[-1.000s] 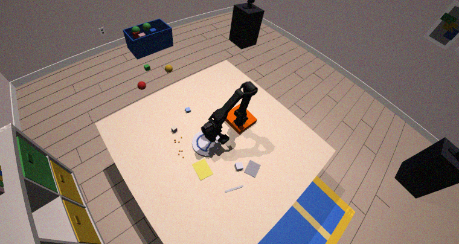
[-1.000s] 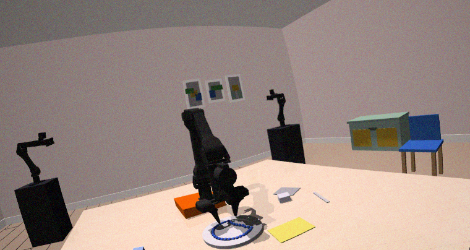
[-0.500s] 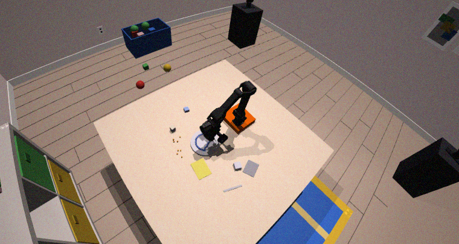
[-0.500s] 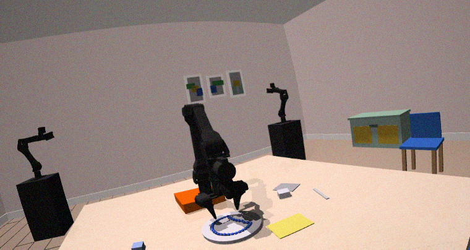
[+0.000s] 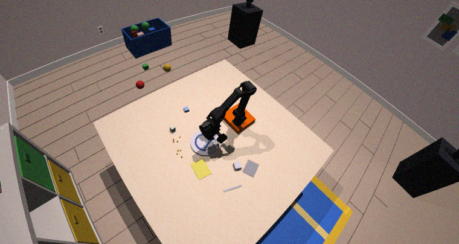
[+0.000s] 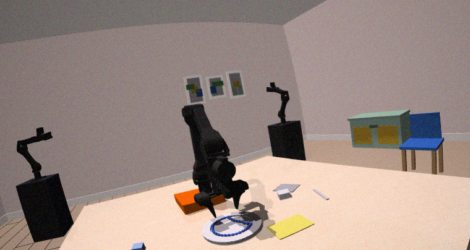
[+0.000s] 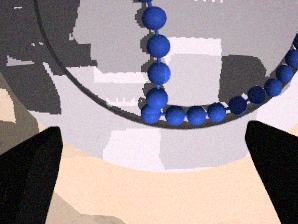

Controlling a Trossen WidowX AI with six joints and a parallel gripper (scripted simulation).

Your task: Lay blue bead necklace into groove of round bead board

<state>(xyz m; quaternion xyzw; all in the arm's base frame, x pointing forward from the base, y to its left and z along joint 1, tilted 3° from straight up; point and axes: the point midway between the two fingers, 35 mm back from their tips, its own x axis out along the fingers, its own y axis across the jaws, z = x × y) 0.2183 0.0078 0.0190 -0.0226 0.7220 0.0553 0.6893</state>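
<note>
Now: the round bead board 6 cm ahead of my gripper tip, 1 cm to the right of it and 2 cm below it. Also, from my gripper tip: yellow sheet 19 cm ahead, 13 cm to the left, 3 cm below; then small grey block 1 cm behind, 25 cm to the left, 2 cm below; then pale cube 20 cm ahead, 22 cm to the right, 1 cm below.
</note>
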